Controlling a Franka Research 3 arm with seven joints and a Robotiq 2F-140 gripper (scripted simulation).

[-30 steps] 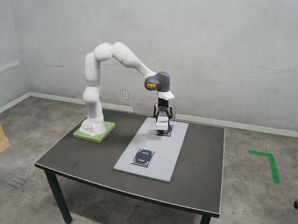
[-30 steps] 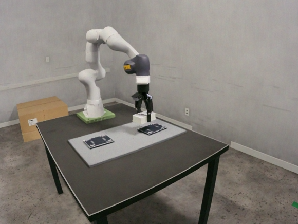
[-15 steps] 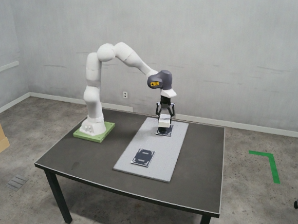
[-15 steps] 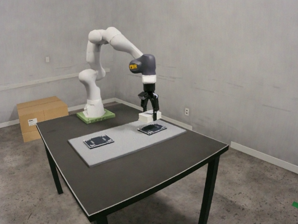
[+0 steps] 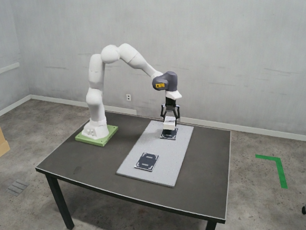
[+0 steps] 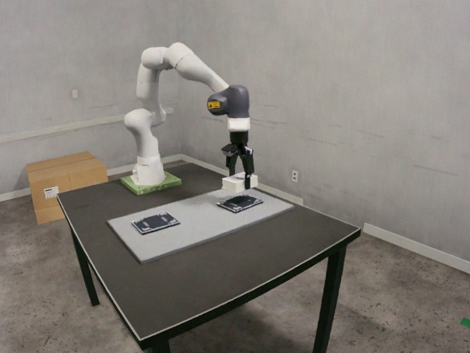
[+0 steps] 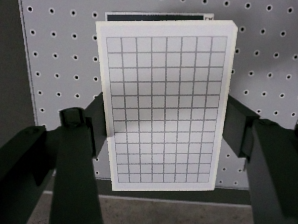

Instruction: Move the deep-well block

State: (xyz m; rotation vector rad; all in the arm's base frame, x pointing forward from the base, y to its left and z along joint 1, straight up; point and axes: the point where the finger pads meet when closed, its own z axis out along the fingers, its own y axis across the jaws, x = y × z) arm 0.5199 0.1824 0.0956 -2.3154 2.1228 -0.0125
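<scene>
Now: hand 1 cm above the white 96-well deep-well block. Round my hand: plate nest N2: 10 cm below; plate nest N1: 38 cm to the right, 10 cm below, 6 cm behind.
</scene>
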